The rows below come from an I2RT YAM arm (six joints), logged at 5 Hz.
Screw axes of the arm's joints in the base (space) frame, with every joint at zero. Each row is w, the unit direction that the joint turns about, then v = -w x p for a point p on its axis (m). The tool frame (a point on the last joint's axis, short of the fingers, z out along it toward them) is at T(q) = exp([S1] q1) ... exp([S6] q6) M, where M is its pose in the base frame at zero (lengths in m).
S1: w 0 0 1 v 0 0 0
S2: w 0 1 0 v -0.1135 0 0.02
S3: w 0 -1 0 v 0.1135 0 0.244
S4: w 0 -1 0 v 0.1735 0 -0.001
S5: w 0 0 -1 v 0 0.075 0
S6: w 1 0 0 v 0 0.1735 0
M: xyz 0.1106 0 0.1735 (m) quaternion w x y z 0.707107 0 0.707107 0
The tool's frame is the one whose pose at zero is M.
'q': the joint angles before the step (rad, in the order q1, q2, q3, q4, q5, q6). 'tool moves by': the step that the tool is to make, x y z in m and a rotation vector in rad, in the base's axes. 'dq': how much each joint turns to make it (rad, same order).
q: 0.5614, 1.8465, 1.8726, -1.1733, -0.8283, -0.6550
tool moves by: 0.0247, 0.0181, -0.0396, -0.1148, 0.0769, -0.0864
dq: 0.0108, 0.1199, 0.0188, 0.0427, 0.0887, 0.0965
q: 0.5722, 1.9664, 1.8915, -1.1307, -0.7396, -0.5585
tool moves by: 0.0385, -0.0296, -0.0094, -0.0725, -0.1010, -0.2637
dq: -0.0965, 0.0045, -0.0403, 0.1764, 0.1729, 0.1317
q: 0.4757, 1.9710, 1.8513, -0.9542, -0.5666, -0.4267
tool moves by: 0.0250, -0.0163, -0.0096, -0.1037, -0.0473, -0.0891
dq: -0.0509, 0.0617, 0.0604, -0.0123, 0.1185, -0.0227
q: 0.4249, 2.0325, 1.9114, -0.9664, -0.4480, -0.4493
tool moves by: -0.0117, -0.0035, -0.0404, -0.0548, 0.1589, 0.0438
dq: 0.0016, 0.0182, -0.1059, -0.0597, -0.0306, -0.0369
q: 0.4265, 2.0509, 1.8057, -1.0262, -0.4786, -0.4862
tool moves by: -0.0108, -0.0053, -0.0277, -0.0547, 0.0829, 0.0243
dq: -0.0002, 0.0031, -0.0934, -0.0156, 0.0092, -0.0309
